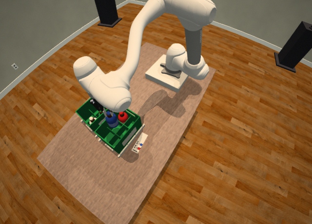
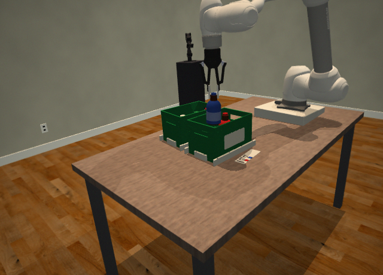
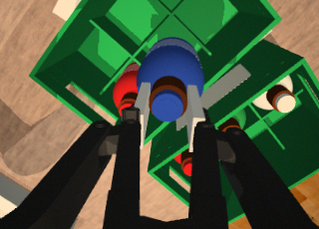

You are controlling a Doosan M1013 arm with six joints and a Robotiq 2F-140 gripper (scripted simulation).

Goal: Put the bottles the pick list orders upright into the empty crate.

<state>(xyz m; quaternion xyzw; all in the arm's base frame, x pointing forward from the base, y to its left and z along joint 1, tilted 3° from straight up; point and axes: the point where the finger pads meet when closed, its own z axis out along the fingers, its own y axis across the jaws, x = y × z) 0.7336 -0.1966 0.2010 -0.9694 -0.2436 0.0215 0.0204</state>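
Now: the blue-label bottle 80 mm below my hand. Round my hand: white-label bottle: 40 mm ahead, 170 mm to the right, 210 mm below; then pick list: 20 mm ahead, 190 mm to the left, 290 mm below; then green-label bottle: 40 mm behind, 140 mm to the right, 210 mm below.
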